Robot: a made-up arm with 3 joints. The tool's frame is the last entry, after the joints.
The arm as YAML. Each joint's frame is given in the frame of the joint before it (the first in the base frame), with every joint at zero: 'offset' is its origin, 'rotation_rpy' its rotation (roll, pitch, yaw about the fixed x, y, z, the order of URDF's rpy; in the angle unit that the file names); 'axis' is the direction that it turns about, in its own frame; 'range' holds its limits. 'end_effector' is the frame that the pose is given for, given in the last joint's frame.
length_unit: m
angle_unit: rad
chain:
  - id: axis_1
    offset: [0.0, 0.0, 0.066]
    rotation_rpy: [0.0, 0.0, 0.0]
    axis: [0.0, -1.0, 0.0]
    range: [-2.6, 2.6]
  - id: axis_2
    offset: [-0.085, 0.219, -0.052]
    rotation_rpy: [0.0, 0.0, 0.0]
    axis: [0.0, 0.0, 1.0]
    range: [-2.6, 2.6]
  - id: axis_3
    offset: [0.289, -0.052, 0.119]
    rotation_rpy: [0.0, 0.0, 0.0]
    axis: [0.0, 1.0, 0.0]
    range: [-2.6, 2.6]
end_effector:
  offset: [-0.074, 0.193, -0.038]
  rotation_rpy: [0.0, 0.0, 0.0]
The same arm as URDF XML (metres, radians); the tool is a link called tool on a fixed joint. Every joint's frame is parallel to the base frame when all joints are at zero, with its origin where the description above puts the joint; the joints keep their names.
<robot name="arm">
<joint name="axis_1" type="revolute"><parent link="base_link"/><child link="link1"/><origin xyz="0.0000 0.0000 0.0660"/><axis xyz="0 -1 0"/><limit lower="-2.6000" upper="2.6000"/></joint>
<joint name="axis_2" type="revolute"><parent link="link1"/><child link="link2"/><origin xyz="-0.0850 0.2190 -0.0520"/><axis xyz="0 0 1"/><limit lower="-2.6000" upper="2.6000"/></joint>
<joint name="axis_3" type="revolute"><parent link="link2"/><child link="link3"/><origin xyz="0.2890 -0.0520 0.1190"/><axis xyz="0 1 0"/><limit lower="-2.6000" upper="2.6000"/></joint>
<joint name="tool_fixed" type="fixed"><parent link="link3"/><child link="tool"/><origin xyz="-0.0740 0.1930 -0.0380"/></joint>
<link name="base_link"/>
<link name="link1"/>
<link name="link2"/>
<link name="link3"/>
<link name="tool"/>
</robot>

